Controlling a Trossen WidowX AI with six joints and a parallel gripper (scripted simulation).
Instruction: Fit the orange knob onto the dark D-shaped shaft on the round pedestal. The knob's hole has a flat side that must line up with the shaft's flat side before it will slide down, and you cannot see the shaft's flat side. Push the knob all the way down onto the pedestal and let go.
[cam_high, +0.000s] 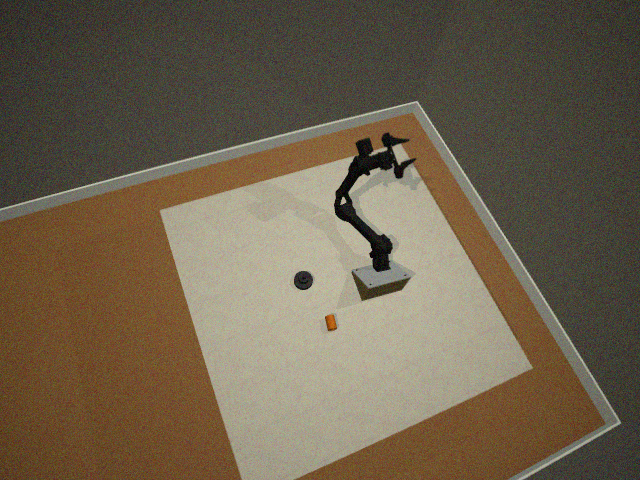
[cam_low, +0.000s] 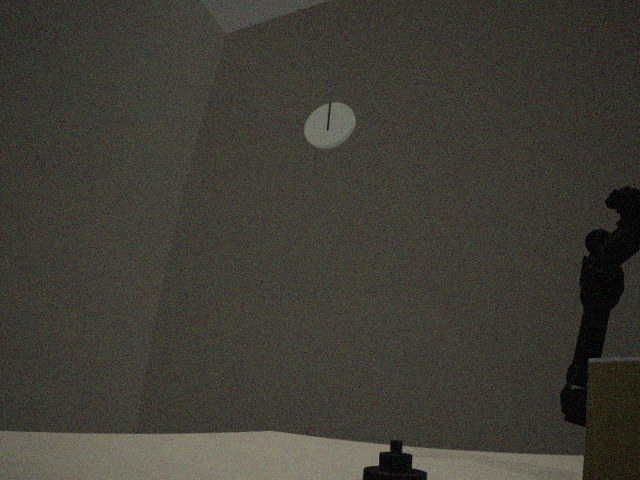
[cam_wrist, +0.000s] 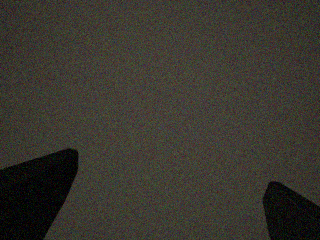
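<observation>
Now: gripper tip 40 cm short of the orange knob, 49 cm to the right of it and 48 cm above it. Round my gripper tip: round dark pedestal (47 cm ahead, 28 cm to the left, 47 cm below).
</observation>
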